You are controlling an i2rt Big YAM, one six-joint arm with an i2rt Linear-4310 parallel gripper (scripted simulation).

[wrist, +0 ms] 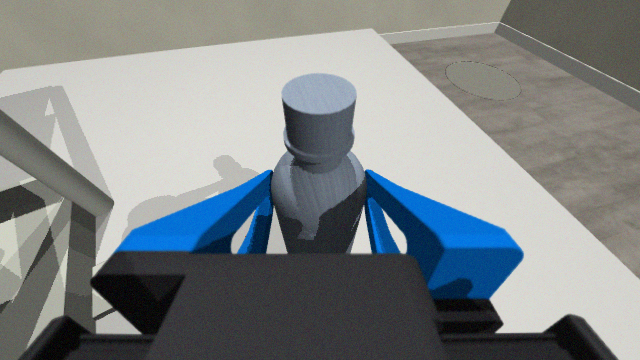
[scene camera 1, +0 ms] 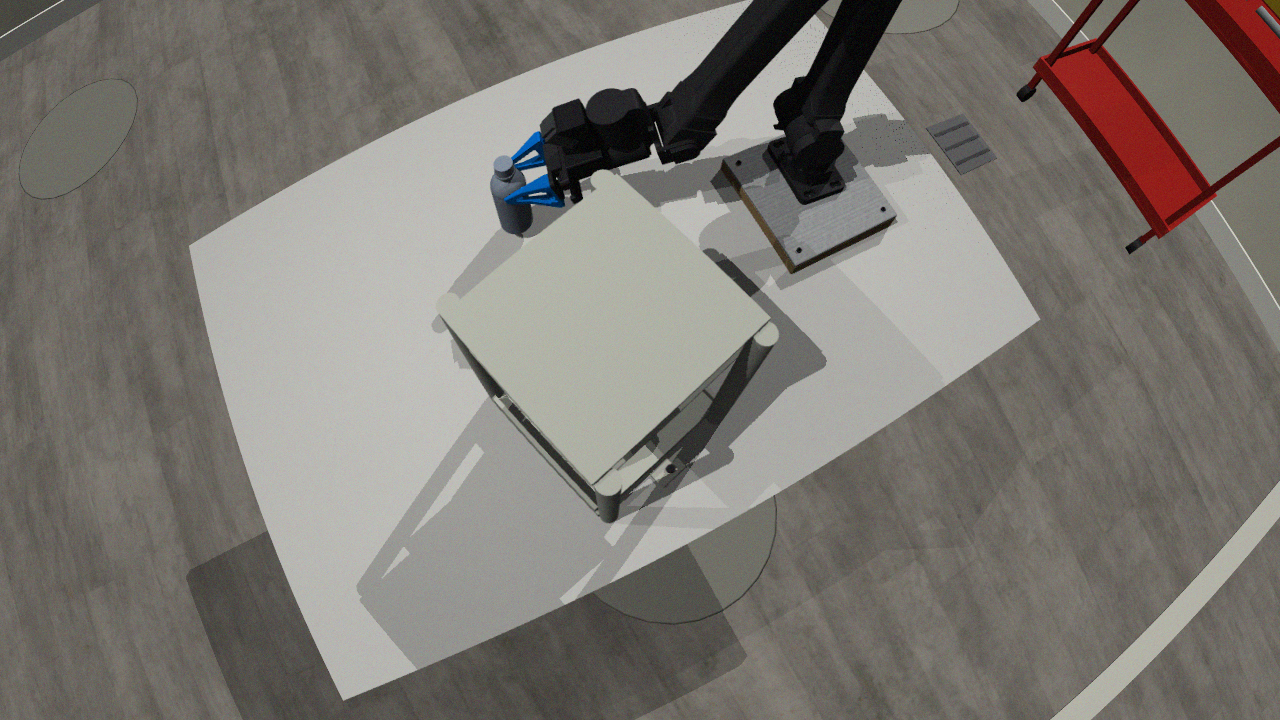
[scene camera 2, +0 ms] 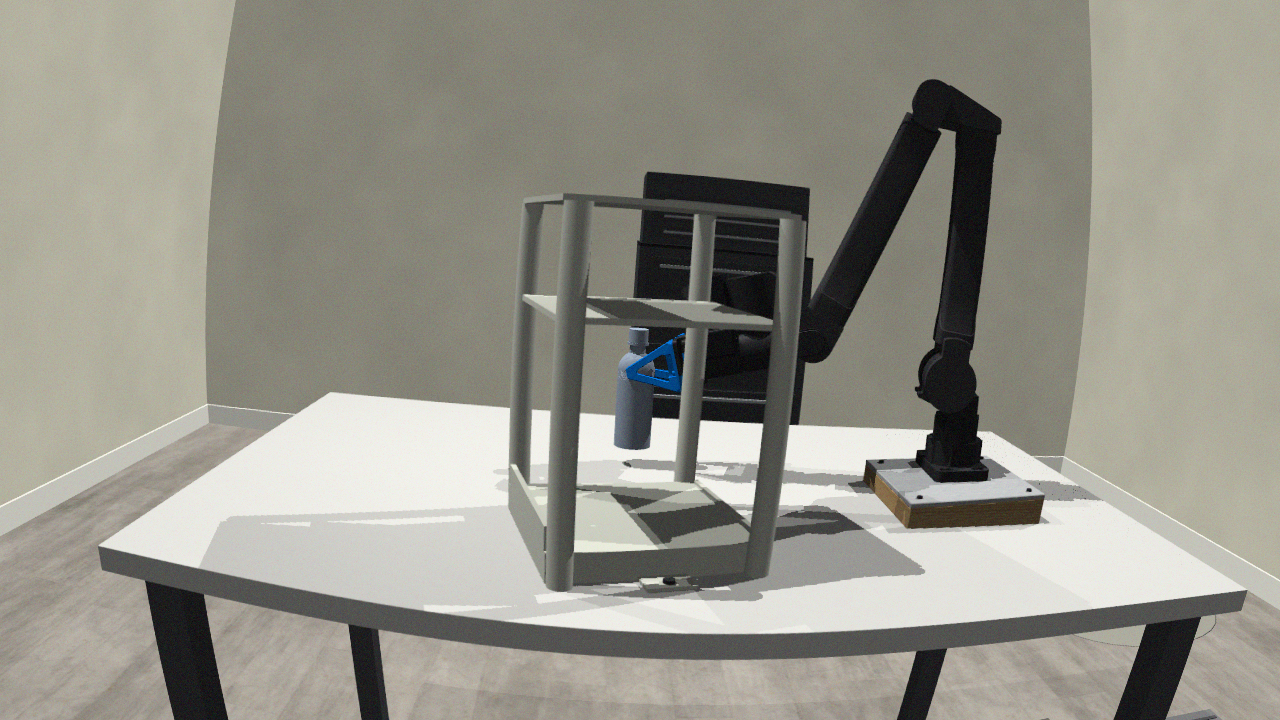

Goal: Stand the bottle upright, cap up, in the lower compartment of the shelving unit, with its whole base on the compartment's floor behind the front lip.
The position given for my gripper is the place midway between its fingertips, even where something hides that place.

In view: my gripper [scene camera 1: 503, 186], a grey bottle [scene camera 2: 634, 400] and a shelving unit [wrist: 55, 235].
The grey bottle is seen too in the wrist view [wrist: 318, 187] and in scene camera 1 [scene camera 1: 515, 219]. My gripper is seen too in the wrist view [wrist: 318, 179] and in scene camera 2 [scene camera 2: 631, 370].
